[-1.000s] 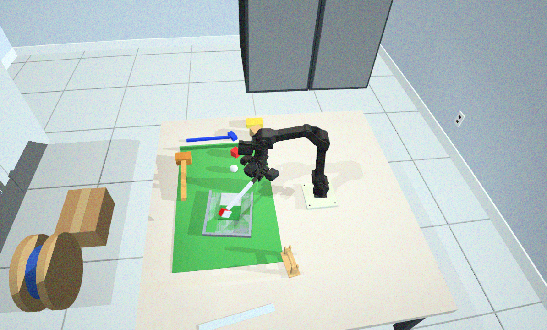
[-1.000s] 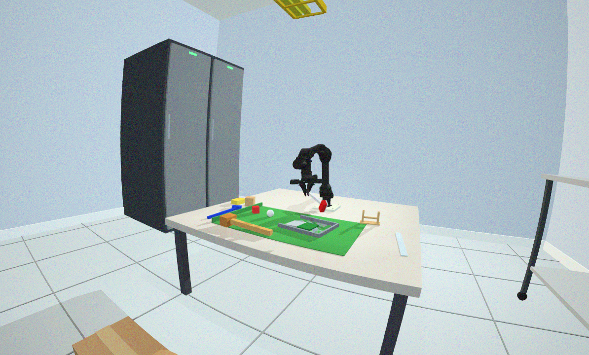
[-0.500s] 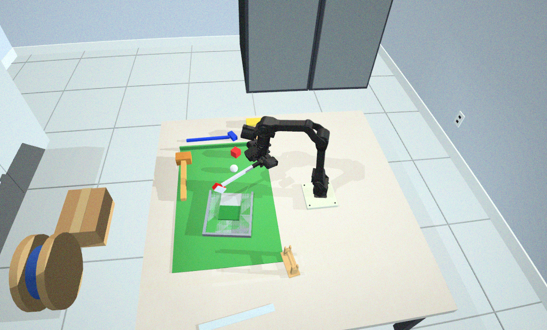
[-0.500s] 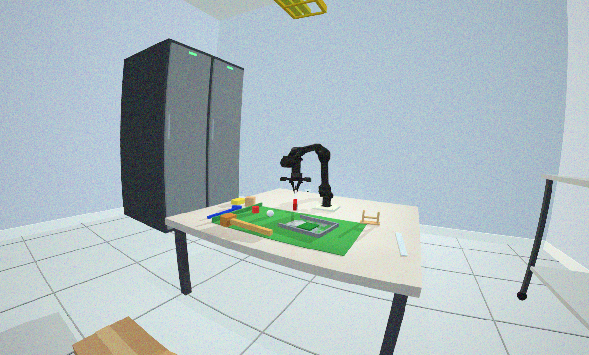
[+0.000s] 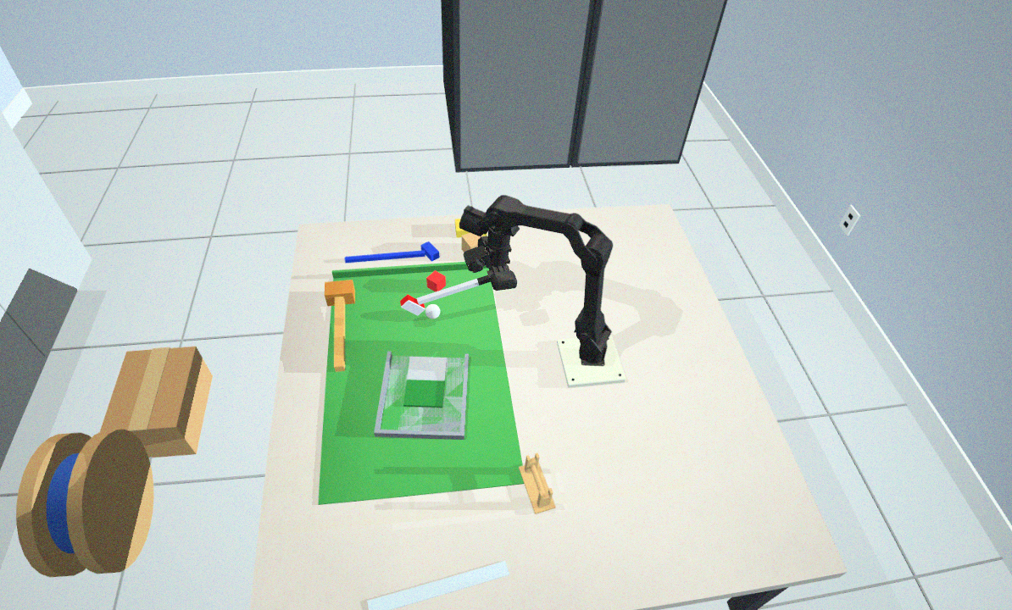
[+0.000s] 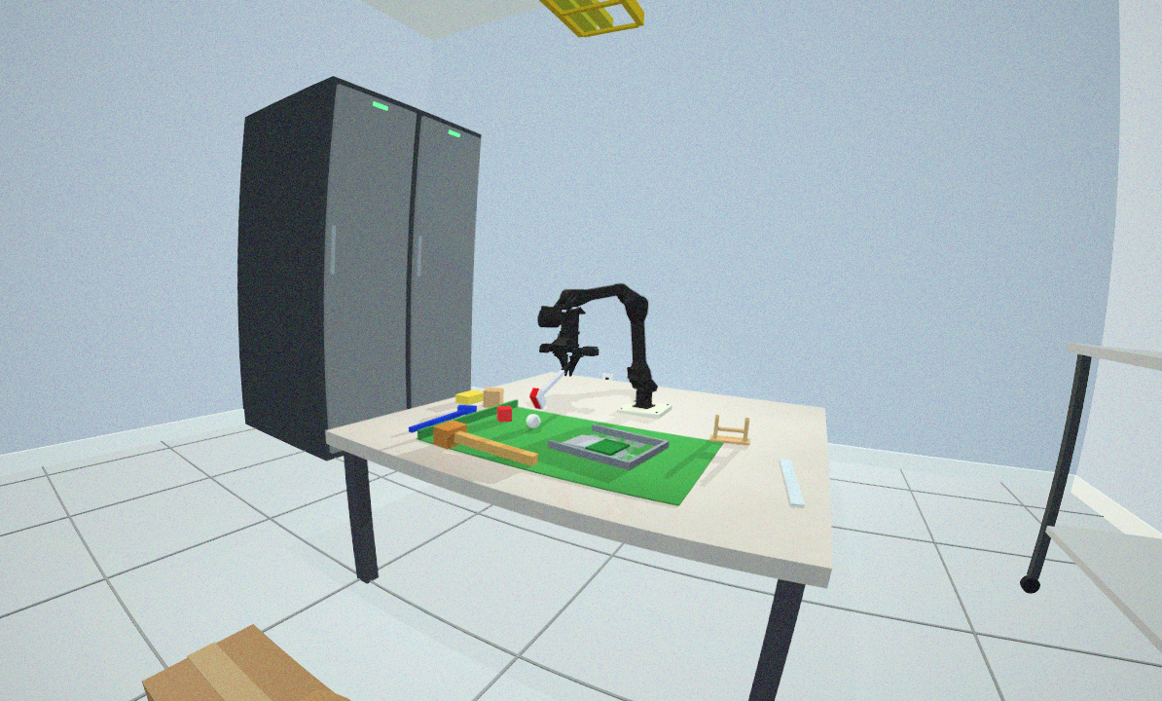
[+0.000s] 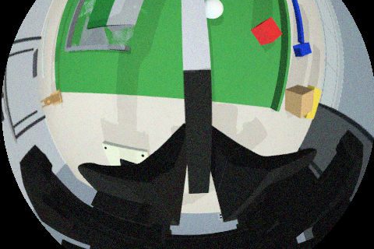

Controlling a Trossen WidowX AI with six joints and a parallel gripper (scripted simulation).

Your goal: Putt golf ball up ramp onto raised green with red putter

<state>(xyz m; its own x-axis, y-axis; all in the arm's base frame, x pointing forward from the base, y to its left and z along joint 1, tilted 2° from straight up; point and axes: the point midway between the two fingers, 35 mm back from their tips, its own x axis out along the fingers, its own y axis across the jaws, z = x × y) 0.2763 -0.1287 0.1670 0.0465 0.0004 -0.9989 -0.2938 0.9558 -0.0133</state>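
Right now my gripper tip is 110 mm short of the red putter and 40 mm to the right of it. Round my gripper tip: white golf ball: 170 mm ahead, 120 mm below, 10 mm to the left; tan block: 270 mm to the right, 110 mm below, 70 mm ahead; red cube: 180 mm ahead, 120 mm below, 110 mm to the right.
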